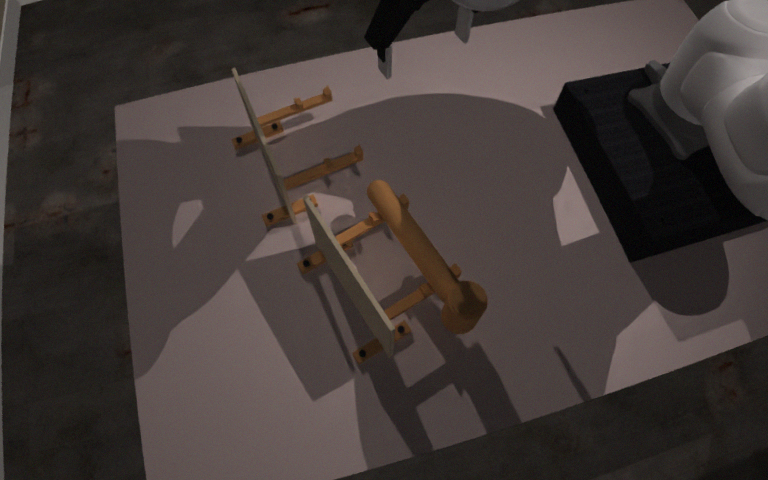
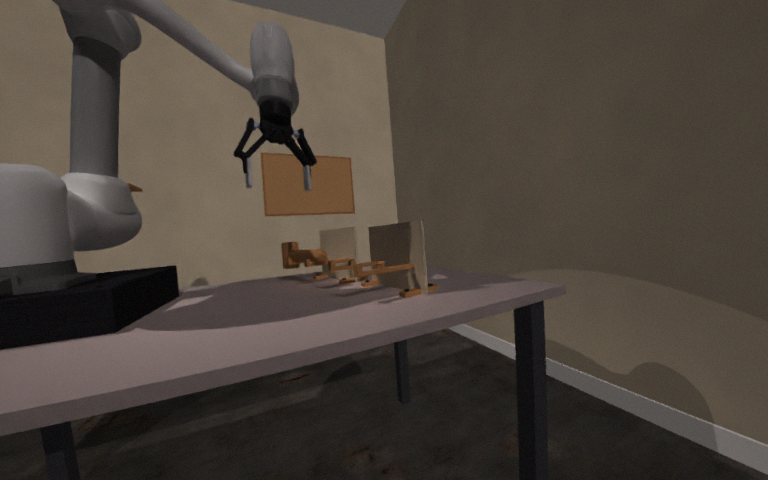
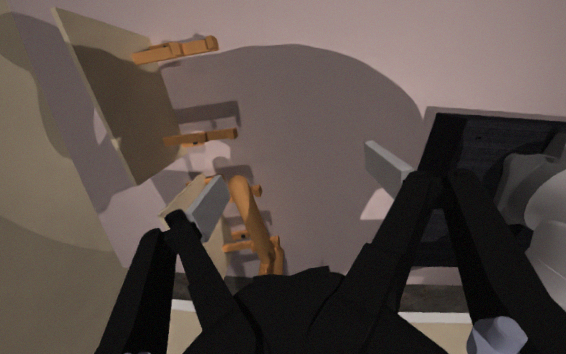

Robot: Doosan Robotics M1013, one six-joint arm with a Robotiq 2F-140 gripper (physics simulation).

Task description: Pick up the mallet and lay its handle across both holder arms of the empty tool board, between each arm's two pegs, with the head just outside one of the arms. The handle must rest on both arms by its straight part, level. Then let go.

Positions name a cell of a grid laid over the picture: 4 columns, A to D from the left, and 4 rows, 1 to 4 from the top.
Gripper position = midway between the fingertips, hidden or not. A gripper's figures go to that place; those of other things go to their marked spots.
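Orange mallet (image 3: B3) at 52 cm from the lens; my gripper (image 3: C2) at 19 cm from the lens.
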